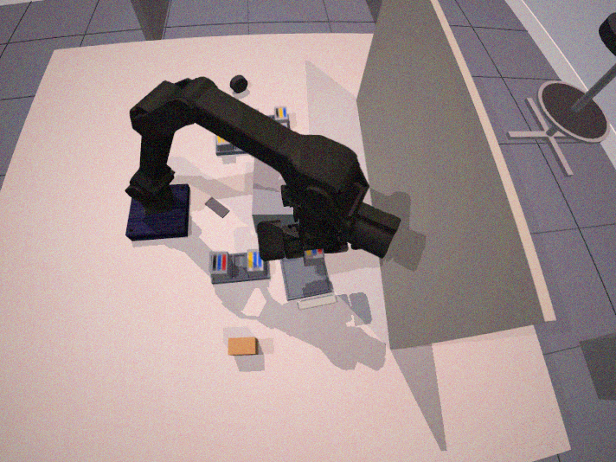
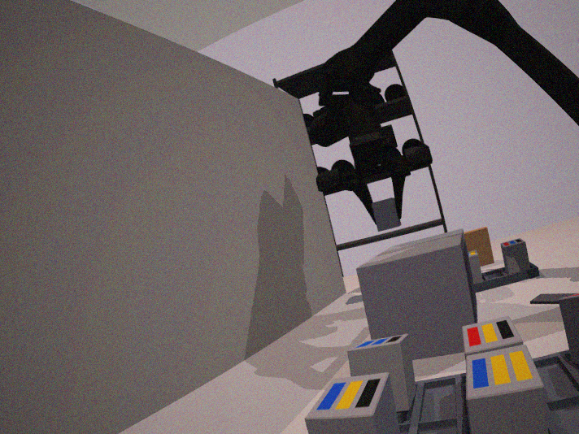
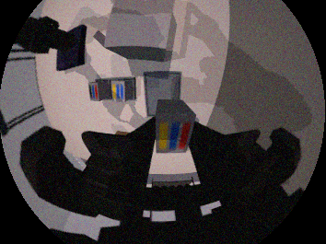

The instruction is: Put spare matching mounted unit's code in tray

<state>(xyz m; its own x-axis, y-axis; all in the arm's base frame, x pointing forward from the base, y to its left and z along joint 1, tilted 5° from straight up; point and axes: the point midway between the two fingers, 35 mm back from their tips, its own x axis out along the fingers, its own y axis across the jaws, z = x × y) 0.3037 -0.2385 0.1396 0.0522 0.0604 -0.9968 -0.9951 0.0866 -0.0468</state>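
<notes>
My gripper tip is 130 mm above the grey tray, 10 mm to the right of it and 10 mm past it. Round my gripper tip: brown block: 160 mm behind, 130 mm to the right, 100 mm below; rack: 140 mm behind, 120 mm below, 40 mm to the left; grey spare: 20 mm above.
</notes>
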